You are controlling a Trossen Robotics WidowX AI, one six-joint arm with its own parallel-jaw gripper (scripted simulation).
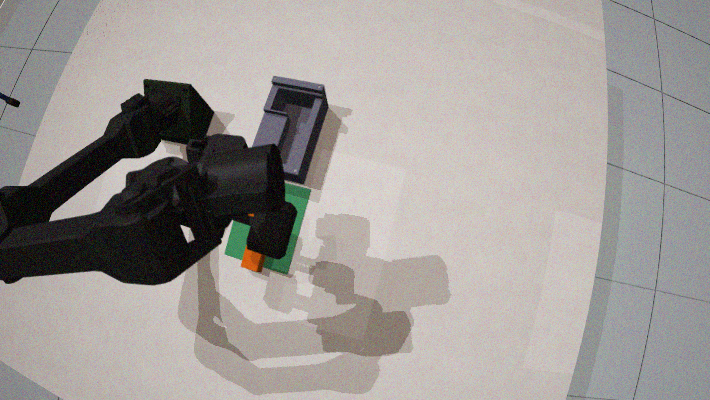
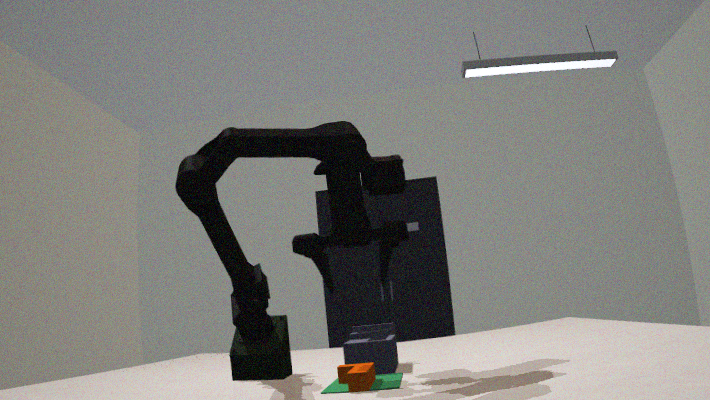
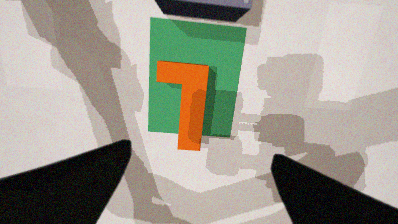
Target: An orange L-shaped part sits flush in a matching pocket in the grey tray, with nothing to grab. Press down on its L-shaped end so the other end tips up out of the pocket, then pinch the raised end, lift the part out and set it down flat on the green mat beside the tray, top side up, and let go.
Labels:
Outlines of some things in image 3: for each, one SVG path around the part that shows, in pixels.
My gripper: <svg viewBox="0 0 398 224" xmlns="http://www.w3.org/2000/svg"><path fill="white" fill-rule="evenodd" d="M273 155L271 173L280 199L283 201L293 224L398 224L398 208L385 204L379 199L329 178L323 173L285 155ZM131 140L123 139L53 162L53 164L0 178L0 224L96 224L125 173L132 154Z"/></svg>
An orange L-shaped part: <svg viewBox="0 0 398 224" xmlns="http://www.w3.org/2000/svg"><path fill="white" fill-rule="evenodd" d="M157 61L157 82L182 84L177 149L200 151L209 66Z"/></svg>

